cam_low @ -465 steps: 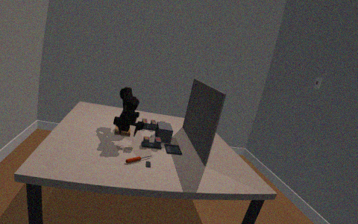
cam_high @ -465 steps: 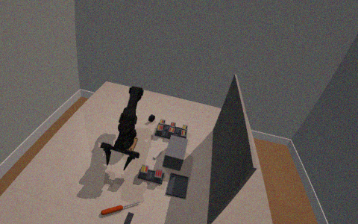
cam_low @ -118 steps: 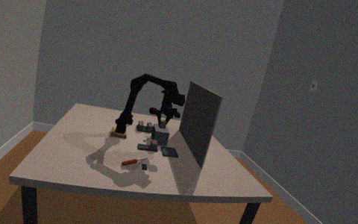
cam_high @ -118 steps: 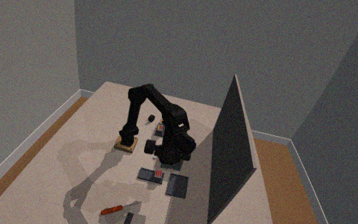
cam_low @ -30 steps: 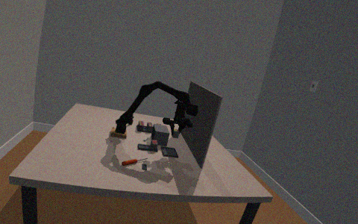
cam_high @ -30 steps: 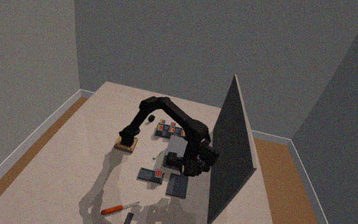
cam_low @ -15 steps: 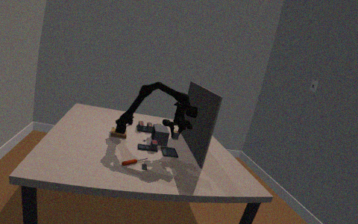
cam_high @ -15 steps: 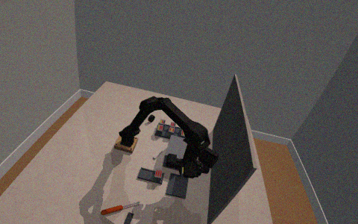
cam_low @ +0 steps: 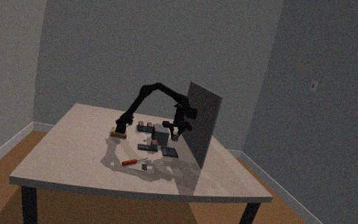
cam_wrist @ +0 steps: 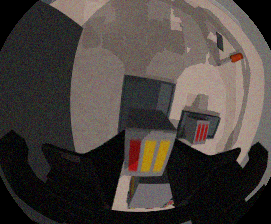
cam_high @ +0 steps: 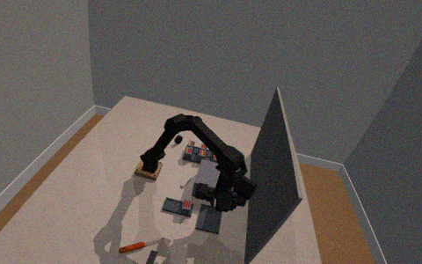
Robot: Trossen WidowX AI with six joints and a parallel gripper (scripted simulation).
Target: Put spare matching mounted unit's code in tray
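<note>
The dark grey tray is 100 mm below my gripper tip, 10 mm to the left of it and 10 mm behind it. Round my gripper tip: light grey mounted unit (190 mm to the left, 60 mm below, 60 mm behind); then dark panel (180 mm to the left, 170 mm ahead, 120 mm above).
</note>
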